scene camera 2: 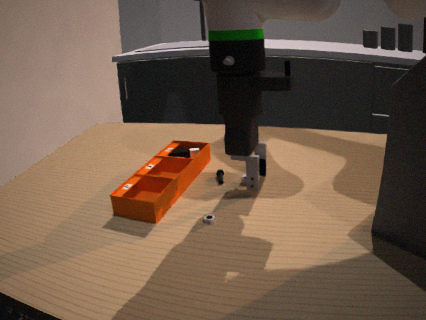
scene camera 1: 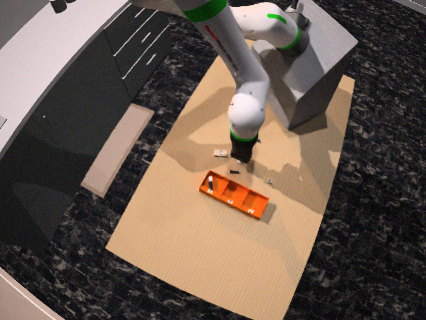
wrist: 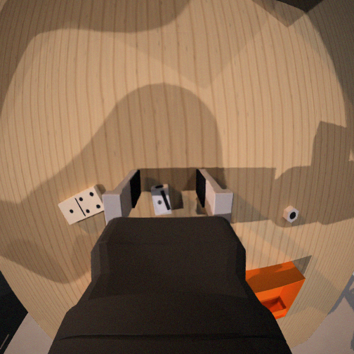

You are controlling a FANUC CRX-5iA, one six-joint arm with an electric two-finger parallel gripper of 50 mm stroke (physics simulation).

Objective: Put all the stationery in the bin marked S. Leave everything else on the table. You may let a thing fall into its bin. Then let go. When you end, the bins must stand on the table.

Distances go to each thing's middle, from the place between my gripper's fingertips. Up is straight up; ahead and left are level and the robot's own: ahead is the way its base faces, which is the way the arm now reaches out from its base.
Labels:
Right now the white domino [wrist: 87, 202] is 1 cm ahead of my hand and 9 cm to the right of it. Also, from my hand: orange three-part bin [scene camera 2: 149, 193] (17 cm ahead, 2 cm to the left, 2 cm above).

